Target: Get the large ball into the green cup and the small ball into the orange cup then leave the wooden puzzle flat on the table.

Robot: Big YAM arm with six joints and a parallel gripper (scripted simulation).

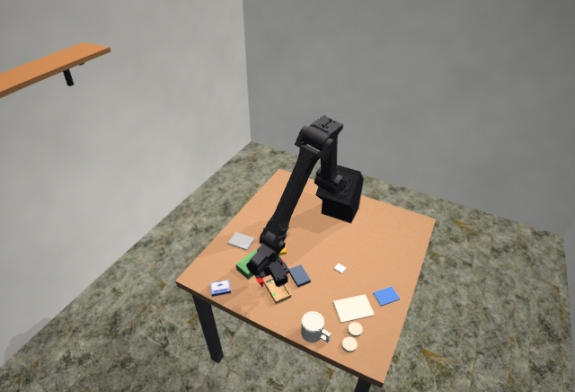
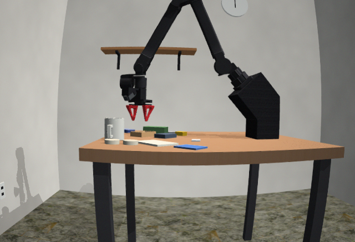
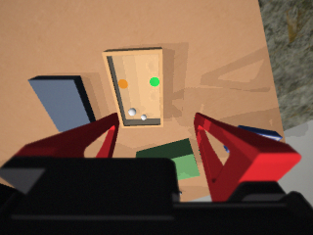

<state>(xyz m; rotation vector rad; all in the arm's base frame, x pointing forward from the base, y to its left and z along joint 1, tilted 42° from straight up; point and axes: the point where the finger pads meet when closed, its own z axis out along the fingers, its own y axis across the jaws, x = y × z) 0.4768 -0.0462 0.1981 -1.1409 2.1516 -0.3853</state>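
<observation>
Right now the wooden puzzle is 2 cm behind my hand, 1 cm to the left of it and 7 cm below it. The rest, counted from my hand: yellow block 20 cm behind, 9 cm to the right, 7 cm below; then dark blue block 13 cm behind, 6 cm to the left, 7 cm below; then green block 6 cm behind, 14 cm to the right, 6 cm below.
</observation>
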